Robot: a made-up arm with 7 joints.
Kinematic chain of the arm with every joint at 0, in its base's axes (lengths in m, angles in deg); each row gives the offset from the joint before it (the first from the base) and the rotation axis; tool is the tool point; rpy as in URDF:
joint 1: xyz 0 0 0 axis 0.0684 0.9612 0.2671
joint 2: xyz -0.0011 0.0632 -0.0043 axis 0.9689 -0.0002 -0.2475
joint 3: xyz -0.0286 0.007 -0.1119 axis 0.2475 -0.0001 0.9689
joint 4: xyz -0.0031 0 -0.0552 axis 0.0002 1 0
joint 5: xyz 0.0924 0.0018 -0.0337 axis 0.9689 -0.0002 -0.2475
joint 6: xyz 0.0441 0 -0.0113 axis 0.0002 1 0
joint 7: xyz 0.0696 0 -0.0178 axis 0.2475 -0.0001 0.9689
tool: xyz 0 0 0 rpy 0 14.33 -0.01
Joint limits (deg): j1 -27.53..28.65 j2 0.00..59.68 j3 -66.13..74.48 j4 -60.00..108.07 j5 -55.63..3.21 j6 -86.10..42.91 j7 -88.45..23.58
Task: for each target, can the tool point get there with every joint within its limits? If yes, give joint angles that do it. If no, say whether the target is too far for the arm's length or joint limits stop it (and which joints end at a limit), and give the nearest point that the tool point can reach.
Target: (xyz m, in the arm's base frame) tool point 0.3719 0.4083 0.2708
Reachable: no: too far | nearest point 0.1871 0.2949 0.0712 | short by 0.295 m
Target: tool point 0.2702 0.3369 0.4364
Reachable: no: too far | nearest point 0.1334 0.2598 0.1192 | short by 0.354 m
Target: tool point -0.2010 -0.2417 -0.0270
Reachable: no: joint limits stop it (at a limit: joint 1, joint 2, joint 3, joint 5, joint 6) | nearest point -0.0543 -0.1346 -0.1617 | short by 0.226 m
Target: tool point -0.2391 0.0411 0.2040
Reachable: no: joint limits stop it (at a limit: joint 1, joint 2, joint 3, joint 4, joint 5) | nearest point -0.0241 0.1151 0.0823 | short by 0.258 m
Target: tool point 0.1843 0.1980 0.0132
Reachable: yes | joints -20.18 40.45 28.84 -12.64 -20.93 -38.65 -29.76
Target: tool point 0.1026 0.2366 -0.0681
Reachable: yes | joints -13.07 14.29 43.60 -10.62 -44.73 -68.68 -68.23
